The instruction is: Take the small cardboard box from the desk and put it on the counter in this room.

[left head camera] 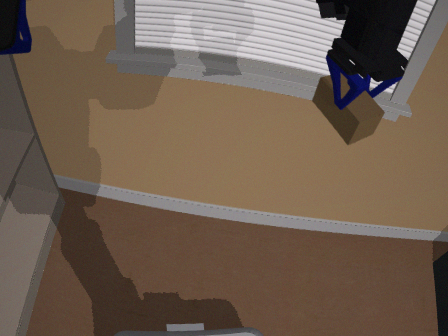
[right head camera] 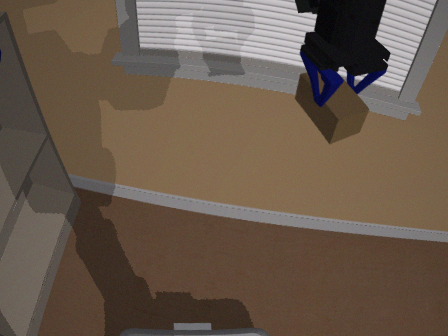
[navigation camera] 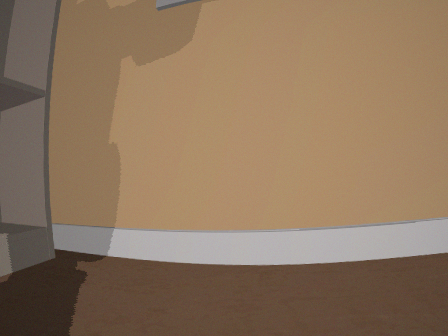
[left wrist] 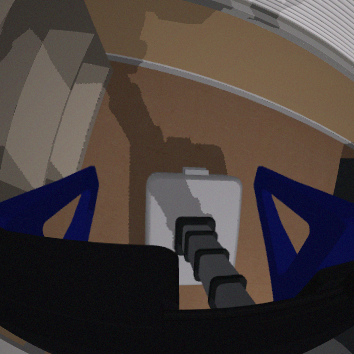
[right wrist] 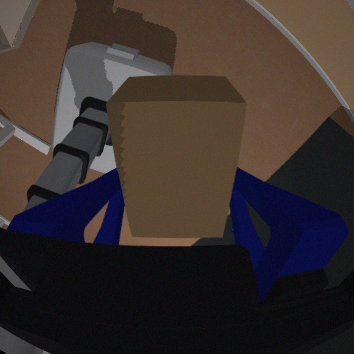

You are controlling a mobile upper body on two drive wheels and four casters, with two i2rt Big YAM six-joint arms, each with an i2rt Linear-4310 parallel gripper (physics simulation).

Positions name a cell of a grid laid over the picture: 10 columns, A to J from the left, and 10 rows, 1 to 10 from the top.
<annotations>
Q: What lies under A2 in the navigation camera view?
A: A beige bookshelf.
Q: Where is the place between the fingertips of my right gripper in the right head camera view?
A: H3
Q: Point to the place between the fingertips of my right gripper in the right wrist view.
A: E5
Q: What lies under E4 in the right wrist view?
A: A brown cardboard box.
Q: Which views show the brown cardboard box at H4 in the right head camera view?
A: The left head camera view, the right head camera view and the right wrist view only.
</annotations>
